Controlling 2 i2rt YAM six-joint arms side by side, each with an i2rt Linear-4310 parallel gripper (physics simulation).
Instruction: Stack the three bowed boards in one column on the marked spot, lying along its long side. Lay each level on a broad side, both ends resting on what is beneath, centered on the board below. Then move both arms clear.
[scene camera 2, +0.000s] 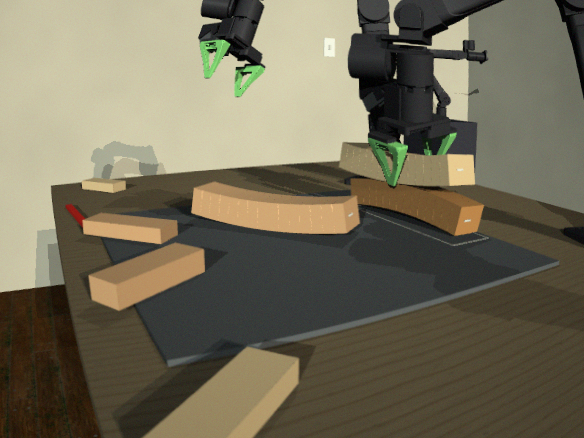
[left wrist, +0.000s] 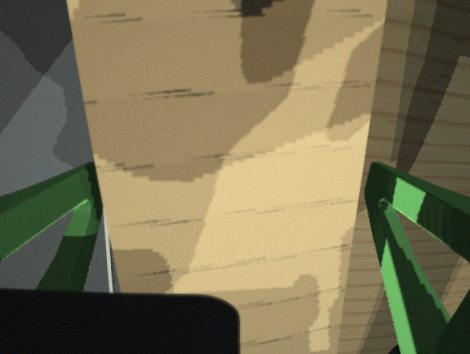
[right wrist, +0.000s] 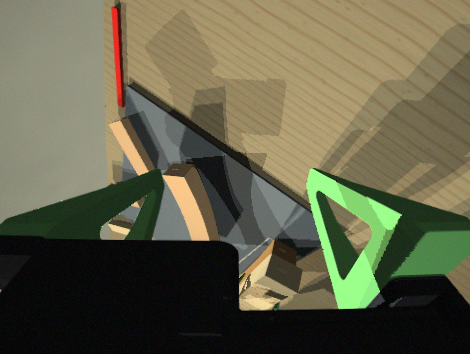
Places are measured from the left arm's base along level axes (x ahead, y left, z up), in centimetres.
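Pixels of known places: left gripper, fingertip midpoint: (scene camera 2: 412, 178) (left wrist: 234, 177); right gripper, fingertip midpoint: (scene camera 2: 222, 87) (right wrist: 235, 176).
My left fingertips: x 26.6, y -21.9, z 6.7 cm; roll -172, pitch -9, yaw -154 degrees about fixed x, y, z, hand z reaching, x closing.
Observation:
Ahead of a thing's pixels: the offset from my left fingertips to its middle. "spot": to the spot under its first point. Level surfaces: height alone.
The orange-brown bowed board {dx +0.4, dy +1.0, dz -3.8 cm} (scene camera 2: 420, 204) (right wrist: 284, 249) stands arched along the outlined spot {spot: dx -0.3, dy +16.7, dz -6.1 cm} (scene camera 2: 454, 245). The pale bowed board {dx +1.3, dy -1.5, dz +2.4 cm} (scene camera 2: 430, 171) (left wrist: 225, 200) (right wrist: 282, 274) lies over it, its curve sagging; the contact between them is partly hidden. The peach bowed board {dx +22.8, dy +3.6, dz -3.2 cm} (scene camera 2: 275, 214) (right wrist: 189, 202) lies apart on the mat, left of them in scene camera 2. My left gripper (scene camera 2: 412, 168) (left wrist: 234, 177) is open and low, its fingers on either side of the pale board. My right gripper (scene camera 2: 223, 86) (right wrist: 235, 176) is open and empty, high above the table.
The dark mat {dz -6.0 cm} (scene camera 2: 280, 285) lies on the wooden table. Straight blocks {dx +43.2, dy +6.9, dz -5.1 cm} (scene camera 2: 130, 227) {dx +37.7, dy +26.6, dz -4.8 cm} (scene camera 2: 147, 275) lie at its left edge. A pale block {dx +30.2, dy +50.3, dz -5.6 cm} (scene camera 2: 230, 395) lies in front, and a small one {dx +55.7, dy -31.3, dz -5.8 cm} (scene camera 2: 104, 185) lies at the back left near a red bar {dx +54.9, dy -6.4, dz -6.4 cm} (scene camera 2: 75, 215) (right wrist: 118, 57).

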